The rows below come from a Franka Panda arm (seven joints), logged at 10 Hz.
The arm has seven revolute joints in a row. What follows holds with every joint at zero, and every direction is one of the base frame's. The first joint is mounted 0.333 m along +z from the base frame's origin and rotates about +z. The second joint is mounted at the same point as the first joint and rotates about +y. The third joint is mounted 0.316 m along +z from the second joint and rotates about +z. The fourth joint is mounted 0.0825 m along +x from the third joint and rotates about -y. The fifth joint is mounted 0.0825 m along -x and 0.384 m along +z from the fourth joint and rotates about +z. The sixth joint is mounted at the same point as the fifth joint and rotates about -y. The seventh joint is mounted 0.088 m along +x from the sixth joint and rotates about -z. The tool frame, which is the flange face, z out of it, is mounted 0.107 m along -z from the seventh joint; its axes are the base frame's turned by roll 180, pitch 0 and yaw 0 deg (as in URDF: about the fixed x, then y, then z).
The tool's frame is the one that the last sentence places.
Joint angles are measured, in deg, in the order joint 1, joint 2, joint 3, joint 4, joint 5, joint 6, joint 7. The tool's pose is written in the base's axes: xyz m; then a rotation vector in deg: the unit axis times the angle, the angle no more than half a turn. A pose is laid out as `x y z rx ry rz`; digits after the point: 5 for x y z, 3 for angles.
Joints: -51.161, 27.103, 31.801, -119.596, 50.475, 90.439, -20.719
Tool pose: 0.50072 -0.08982 0.24363 -100.625 20.257 28.969
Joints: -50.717, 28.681, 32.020, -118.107, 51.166, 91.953, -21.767
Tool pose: 0.51151 -0.08968 0.24007 -100.553 19.773 26.661
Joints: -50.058, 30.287, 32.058, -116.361, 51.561, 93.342, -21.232
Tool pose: 0.52293 -0.08990 0.23678 -100.588 20.487 25.591
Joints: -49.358, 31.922, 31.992, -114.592, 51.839, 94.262, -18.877
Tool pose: 0.53334 -0.08989 0.23328 -100.177 22.612 26.218
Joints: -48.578, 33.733, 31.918, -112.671, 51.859, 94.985, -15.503
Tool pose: 0.54370 -0.08922 0.22892 -99.598 25.379 27.863
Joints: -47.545, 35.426, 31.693, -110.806, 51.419, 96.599, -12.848
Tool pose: 0.55445 -0.08890 0.22289 -100.092 27.872 28.635
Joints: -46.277, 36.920, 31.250, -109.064, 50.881, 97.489, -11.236
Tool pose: 0.56344 -0.08662 0.21735 -100.624 29.004 29.325
